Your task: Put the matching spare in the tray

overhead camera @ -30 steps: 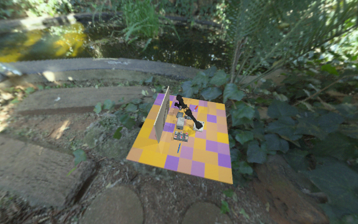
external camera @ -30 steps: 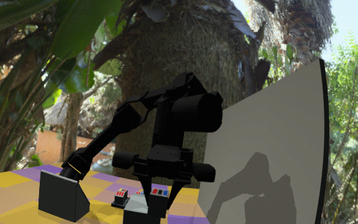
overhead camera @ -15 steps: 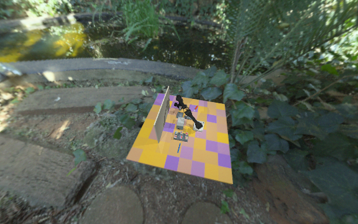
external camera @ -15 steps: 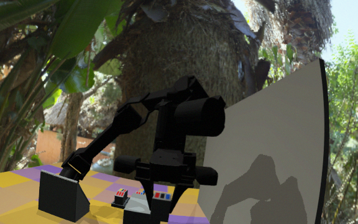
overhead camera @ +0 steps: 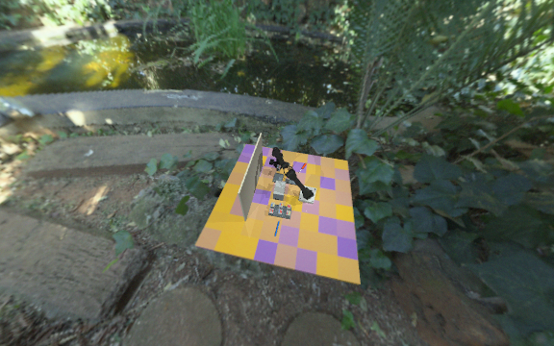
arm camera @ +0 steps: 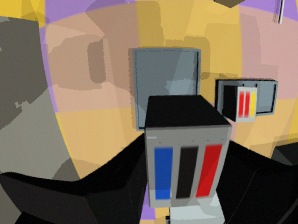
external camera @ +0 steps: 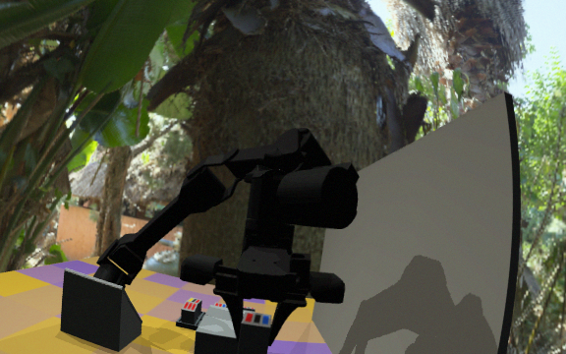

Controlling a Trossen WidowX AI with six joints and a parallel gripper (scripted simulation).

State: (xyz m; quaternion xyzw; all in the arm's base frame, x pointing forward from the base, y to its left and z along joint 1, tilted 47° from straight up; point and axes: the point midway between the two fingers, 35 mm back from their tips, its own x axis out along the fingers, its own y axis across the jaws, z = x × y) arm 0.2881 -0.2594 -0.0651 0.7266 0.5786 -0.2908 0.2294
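Right now my gripper tip is 14 cm above the flat grey tray. From my gripper tip the other things lie so: grey mounted unit (20 cm to the left, 10 cm below, 3 cm behind); then tall grey wall panel (22 cm ahead, 18 cm to the left, 8 cm above); then blue marker pen (57 cm to the left, 14 cm below, 3 cm behind).
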